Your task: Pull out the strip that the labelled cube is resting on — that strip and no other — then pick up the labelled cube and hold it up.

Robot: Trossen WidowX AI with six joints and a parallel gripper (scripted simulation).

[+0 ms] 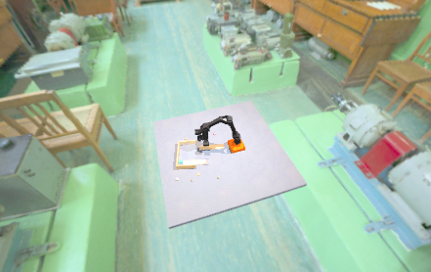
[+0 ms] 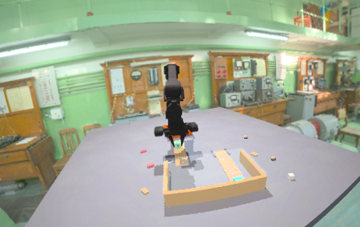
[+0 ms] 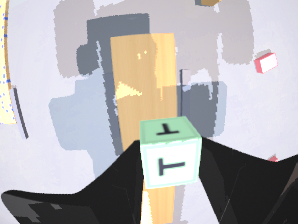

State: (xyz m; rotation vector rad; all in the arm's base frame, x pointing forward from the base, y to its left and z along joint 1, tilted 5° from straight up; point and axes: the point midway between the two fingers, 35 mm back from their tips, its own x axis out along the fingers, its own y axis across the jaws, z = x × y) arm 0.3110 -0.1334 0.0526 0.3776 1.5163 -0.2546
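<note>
Right now my gripper tip is 50 mm past the strip, 30 mm to the right of it and 50 mm above it.
</note>
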